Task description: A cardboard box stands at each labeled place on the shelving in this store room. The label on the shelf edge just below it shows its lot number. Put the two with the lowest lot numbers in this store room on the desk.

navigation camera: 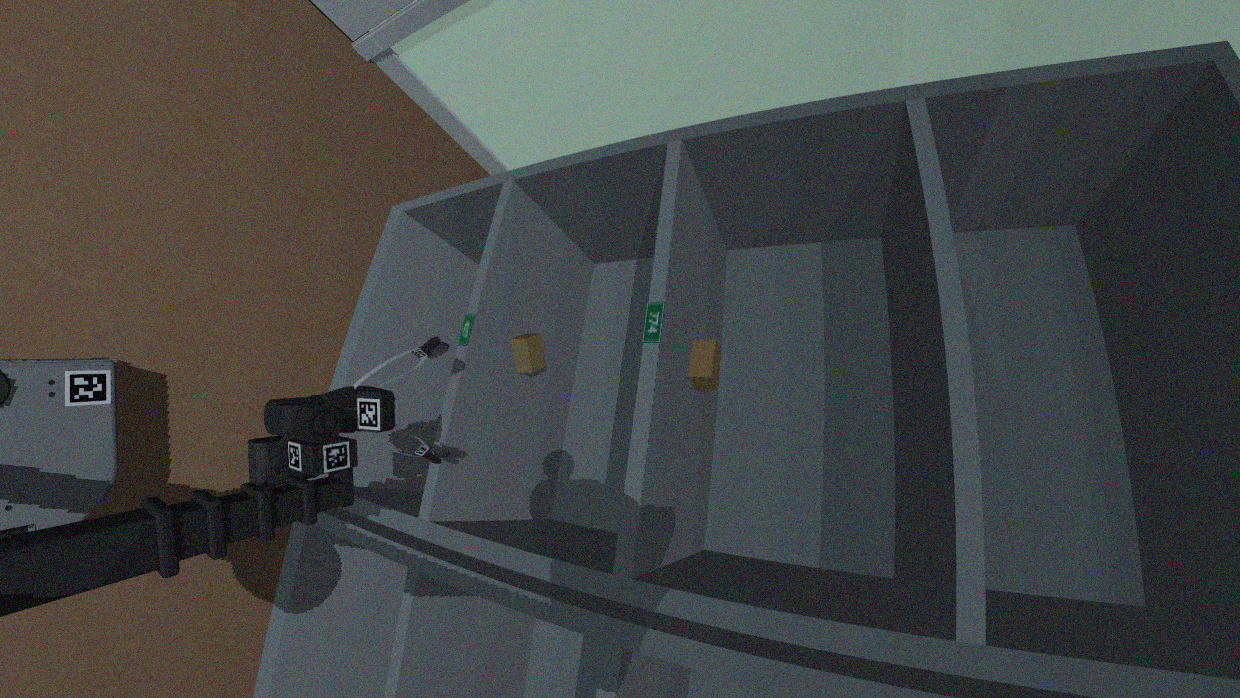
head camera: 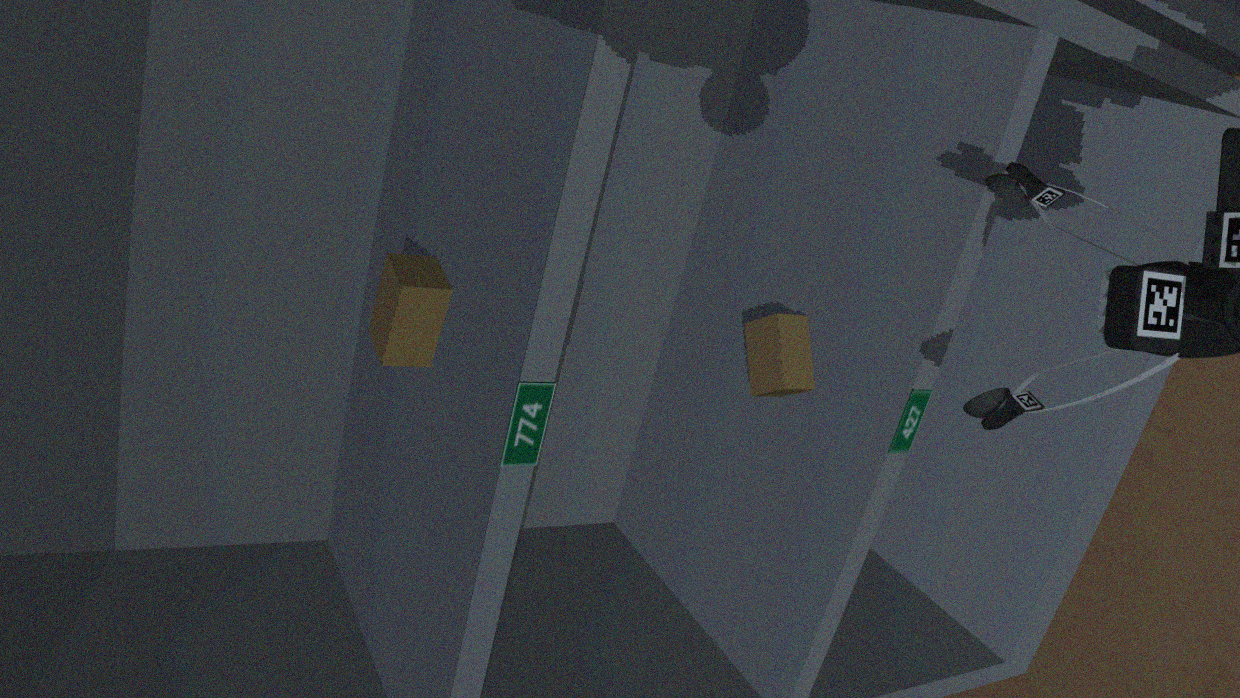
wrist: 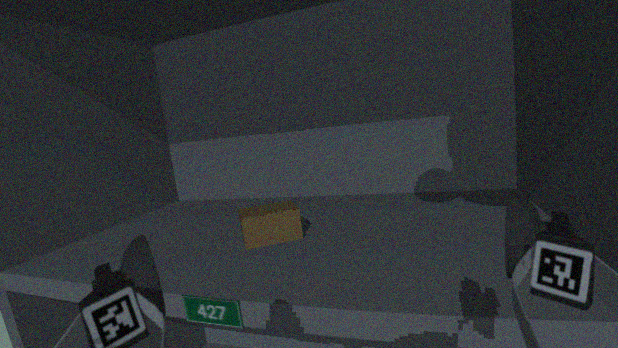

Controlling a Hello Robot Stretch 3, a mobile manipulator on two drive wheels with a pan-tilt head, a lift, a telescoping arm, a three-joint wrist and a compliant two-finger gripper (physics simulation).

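Frame: origin at the robot's base, x ahead, y left, z up, level; millimetres.
Seen in the pictures: gripper, between the fingertips: (navigation camera: 445, 399) (head camera: 981, 295) (wrist: 328, 244).
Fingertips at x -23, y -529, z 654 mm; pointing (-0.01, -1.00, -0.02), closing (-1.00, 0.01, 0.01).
Observation:
Offsets run from my fingertips to a thing's top centre. "pt": to the spot under its first point. Level surfaces: height alone.
A cardboard box {83 mm ahead, 354 mm right, 70 mm down} (head camera: 780, 355) (navigation camera: 527, 353) (wrist: 272, 227) stands on the shelf above the green label 427 {pt 135 mm ahead, 176 mm right, 133 mm down} (head camera: 909, 421) (navigation camera: 466, 329) (wrist: 212, 311). Another cardboard box {57 mm ahead, 373 mm right, 387 mm up} (head camera: 414, 312) (navigation camera: 704, 362) stands one shelf higher, above the label 774 {pt 135 mm ahead, 176 mm right, 321 mm up} (head camera: 528, 424) (navigation camera: 653, 322). My gripper (head camera: 997, 296) (navigation camera: 440, 400) (wrist: 328, 244) is open and empty, its fingers wide apart at the front edge of the 427 shelf. The 427 box is farther in, apart from the fingers, left of the middle between them in the wrist view. The desk does not show.
The grey shelving (head camera: 581, 182) (navigation camera: 947, 346) has upper compartments above the 774 shelf and a neighbouring bay along the bottom of the navigation view. Its side wall and divider flank the 427 compartment. A pale green wall (navigation camera: 780, 60) is beside it. Brown floor {653 mm down} (navigation camera: 216, 173) lies in front.

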